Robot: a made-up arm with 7 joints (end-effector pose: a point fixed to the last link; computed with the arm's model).
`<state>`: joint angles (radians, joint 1 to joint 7).
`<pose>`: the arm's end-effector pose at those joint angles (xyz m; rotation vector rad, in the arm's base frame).
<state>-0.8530 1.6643 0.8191 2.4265 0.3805 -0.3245 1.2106</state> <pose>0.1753 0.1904 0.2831 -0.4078 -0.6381 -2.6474</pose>
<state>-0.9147 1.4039 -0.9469 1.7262 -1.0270 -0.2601 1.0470</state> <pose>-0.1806 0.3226 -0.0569 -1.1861 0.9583 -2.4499</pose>
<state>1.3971 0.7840 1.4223 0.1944 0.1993 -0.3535 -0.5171</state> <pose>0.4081 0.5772 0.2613 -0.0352 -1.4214 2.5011</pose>
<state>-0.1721 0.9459 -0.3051 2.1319 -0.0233 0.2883 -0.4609</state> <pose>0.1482 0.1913 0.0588 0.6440 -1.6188 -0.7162</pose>
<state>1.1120 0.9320 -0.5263 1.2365 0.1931 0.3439 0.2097</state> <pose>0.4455 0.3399 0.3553 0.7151 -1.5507 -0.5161</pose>
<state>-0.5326 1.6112 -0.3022 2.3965 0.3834 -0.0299 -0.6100</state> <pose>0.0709 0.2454 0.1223 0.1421 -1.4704 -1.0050</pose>
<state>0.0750 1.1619 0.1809 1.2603 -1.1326 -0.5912 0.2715</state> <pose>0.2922 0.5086 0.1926 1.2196 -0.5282 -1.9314</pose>
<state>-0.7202 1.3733 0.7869 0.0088 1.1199 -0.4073 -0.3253</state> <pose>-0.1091 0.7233 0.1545 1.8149 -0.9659 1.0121</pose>
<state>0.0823 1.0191 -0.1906 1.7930 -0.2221 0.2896 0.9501</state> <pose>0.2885 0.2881 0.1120 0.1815 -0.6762 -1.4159</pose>
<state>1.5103 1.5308 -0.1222 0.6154 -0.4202 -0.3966 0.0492</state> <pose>0.0599 0.6874 0.4983 1.9822 -1.3907 0.0199</pose>
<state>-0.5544 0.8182 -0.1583 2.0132 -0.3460 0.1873 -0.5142</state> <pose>0.0614 0.2076 -0.0156 0.8233 -1.4345 -0.8203</pose>
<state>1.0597 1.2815 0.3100 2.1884 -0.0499 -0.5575 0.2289</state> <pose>0.1026 0.2869 0.5303 -1.4462 1.7576 1.1725</pose>
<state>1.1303 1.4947 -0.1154 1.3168 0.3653 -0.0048 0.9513</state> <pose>0.1999 0.5172 0.5491 0.8213 -1.6246 -0.9800</pose>
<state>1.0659 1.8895 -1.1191 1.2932 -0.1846 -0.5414 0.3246</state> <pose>0.1861 0.6053 0.3576 1.0606 -0.6404 -1.5536</pose>
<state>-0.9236 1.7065 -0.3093 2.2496 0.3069 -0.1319 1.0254</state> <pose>0.0453 0.2634 0.0558 -1.2261 0.0508 -1.7396</pose>
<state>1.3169 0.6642 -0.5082 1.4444 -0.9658 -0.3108 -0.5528</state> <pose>0.4512 0.2048 0.4614 -1.6874 2.1338 0.7164</pose>
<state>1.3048 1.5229 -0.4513 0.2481 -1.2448 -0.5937 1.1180</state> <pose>0.1219 0.7556 0.3942 0.5170 0.2612 -0.8453</pose>
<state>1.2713 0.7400 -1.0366 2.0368 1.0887 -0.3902 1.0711</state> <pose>0.3720 0.0218 0.3375 1.4191 1.6695 2.2192</pose>
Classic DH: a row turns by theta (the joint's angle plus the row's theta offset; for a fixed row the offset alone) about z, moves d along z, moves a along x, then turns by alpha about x. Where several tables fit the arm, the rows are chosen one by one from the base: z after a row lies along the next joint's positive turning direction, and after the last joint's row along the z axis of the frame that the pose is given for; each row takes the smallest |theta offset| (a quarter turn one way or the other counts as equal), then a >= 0, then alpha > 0; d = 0 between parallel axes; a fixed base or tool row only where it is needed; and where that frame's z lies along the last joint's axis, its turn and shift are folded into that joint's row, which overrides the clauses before.
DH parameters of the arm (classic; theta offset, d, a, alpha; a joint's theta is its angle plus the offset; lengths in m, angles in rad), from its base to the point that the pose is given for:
base (fixed): 0 0.31 -0.03 1.5708
joint 1: -1.5708 -0.09 0.02 -1.5708
joint 2: -1.5708 0 0.02 1.5708
joint 3: 1.5708 -0.36 0.02 1.5708
joint 4: 0 0.01 0.02 -1.5708
joint 5: 0 -0.32 0.02 -1.5708
joint 6: -1.5708 -0.01 0.02 1.5708
joint 7: 1.5708 0.03 0.02 1.5708
tool (fixed): -1.5708 0.02 0 0

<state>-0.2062 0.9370 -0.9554 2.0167 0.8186 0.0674 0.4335</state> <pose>0.0504 0.1298 -0.0746 -1.1725 -0.6369 -0.7025</pose>
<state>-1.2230 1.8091 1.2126 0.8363 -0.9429 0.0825 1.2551</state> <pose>0.3162 0.5675 0.3419 0.8749 0.7317 -1.0161</pose>
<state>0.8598 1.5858 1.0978 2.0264 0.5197 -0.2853 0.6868</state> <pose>-0.1124 0.3134 0.5612 -1.6850 1.8248 1.1769</pose>
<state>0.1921 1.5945 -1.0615 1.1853 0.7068 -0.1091 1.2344</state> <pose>0.1736 0.5738 0.0394 -0.5216 -0.0500 -0.9186</pose>
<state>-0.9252 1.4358 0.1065 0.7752 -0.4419 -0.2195 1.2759</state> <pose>0.0567 0.6637 0.0578 -0.1740 0.9628 -1.1050</pose>
